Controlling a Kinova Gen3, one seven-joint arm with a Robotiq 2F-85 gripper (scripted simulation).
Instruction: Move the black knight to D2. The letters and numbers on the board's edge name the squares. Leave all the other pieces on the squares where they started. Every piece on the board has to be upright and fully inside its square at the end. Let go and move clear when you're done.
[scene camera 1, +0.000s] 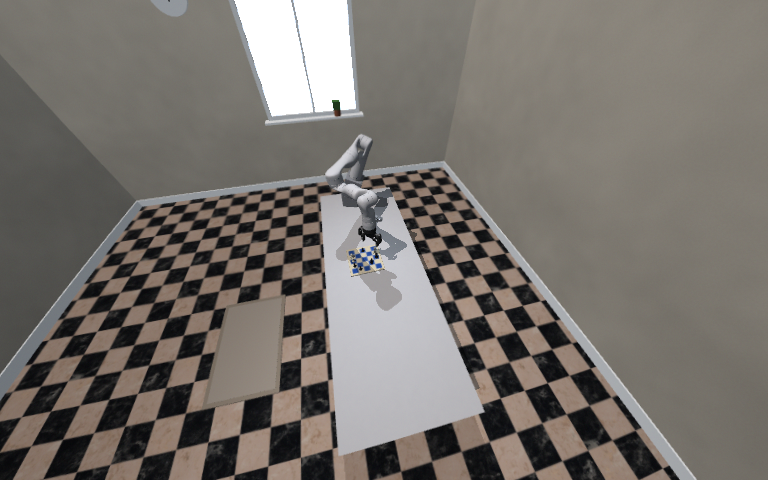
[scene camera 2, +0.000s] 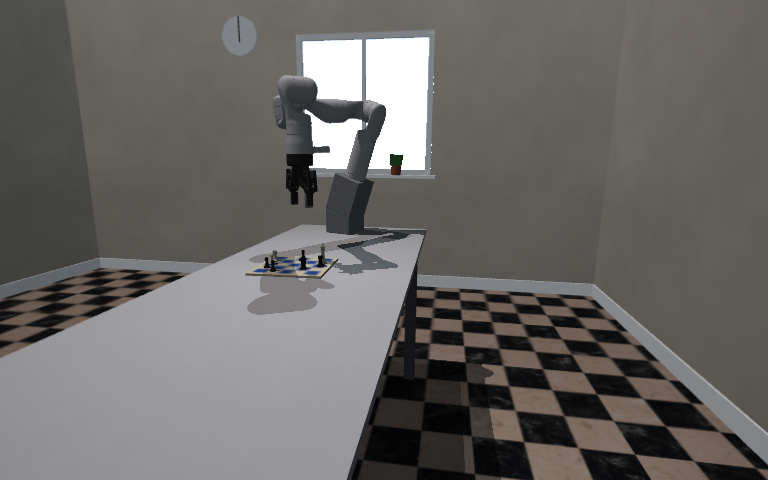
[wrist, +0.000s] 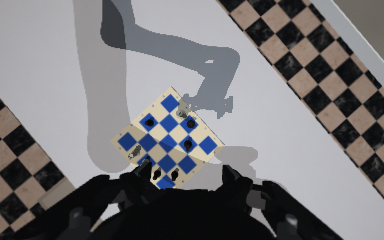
Note:
The pictures show: my gripper and a chessboard.
My gripper shows as well in the wrist view.

